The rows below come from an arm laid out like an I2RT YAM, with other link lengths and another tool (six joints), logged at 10 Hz.
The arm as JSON. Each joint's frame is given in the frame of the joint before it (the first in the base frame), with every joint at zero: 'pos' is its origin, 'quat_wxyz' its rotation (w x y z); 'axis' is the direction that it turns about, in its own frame. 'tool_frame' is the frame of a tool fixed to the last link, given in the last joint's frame.
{
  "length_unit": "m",
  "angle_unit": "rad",
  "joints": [
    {
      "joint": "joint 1",
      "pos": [
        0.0,
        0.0,
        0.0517
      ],
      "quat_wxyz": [
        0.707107,
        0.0,
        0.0,
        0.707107
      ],
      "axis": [
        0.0,
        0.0,
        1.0
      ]
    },
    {
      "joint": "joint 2",
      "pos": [
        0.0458,
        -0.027,
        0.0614
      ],
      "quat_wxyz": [
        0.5,
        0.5,
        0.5,
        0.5
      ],
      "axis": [
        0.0,
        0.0,
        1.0
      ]
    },
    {
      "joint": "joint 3",
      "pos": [
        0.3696,
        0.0,
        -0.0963
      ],
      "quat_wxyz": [
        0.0,
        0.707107,
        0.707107,
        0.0
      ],
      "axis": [
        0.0,
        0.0,
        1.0
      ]
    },
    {
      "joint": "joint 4",
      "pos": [
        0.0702,
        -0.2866,
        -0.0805
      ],
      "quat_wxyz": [
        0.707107,
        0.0,
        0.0,
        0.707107
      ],
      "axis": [
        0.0,
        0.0,
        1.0
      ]
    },
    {
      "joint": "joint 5",
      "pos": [
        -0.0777,
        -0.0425,
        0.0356
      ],
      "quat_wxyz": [
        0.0,
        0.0,
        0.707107,
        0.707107
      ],
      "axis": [
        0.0,
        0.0,
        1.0
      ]
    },
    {
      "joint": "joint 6",
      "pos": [
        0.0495,
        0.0,
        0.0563
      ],
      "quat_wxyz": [
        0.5,
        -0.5,
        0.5,
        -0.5
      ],
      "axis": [
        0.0,
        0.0,
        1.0
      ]
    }
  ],
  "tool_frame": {
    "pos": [
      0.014,
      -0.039,
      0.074
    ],
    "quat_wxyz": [
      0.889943,
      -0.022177,
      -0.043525,
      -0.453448
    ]
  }
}
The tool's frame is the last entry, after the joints.
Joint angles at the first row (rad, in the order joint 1, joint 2, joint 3, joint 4, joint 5, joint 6):
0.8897 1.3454 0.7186 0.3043 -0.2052 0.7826
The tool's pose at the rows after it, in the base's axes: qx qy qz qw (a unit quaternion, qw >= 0); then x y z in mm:
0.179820 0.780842 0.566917 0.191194 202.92 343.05 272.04
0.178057 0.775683 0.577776 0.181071 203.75 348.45 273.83
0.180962 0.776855 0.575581 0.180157 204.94 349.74 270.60
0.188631 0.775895 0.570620 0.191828 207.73 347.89 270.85
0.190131 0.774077 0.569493 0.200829 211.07 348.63 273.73
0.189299 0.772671 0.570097 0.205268 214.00 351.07 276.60
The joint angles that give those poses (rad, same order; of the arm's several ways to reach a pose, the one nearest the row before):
0.8897 1.3643 0.7178 0.3426 -0.2209 0.8042
0.8897 1.3810 0.7206 0.3754 -0.2433 0.8213
0.8902 1.3902 0.7187 0.3811 -0.2398 0.8251
0.8903 1.3845 0.7190 0.3730 -0.2102 0.8222
0.8897 1.3851 0.7293 0.3678 -0.1943 0.8150
0.8897 1.3912 0.7424 0.3657 -0.1887 0.8099

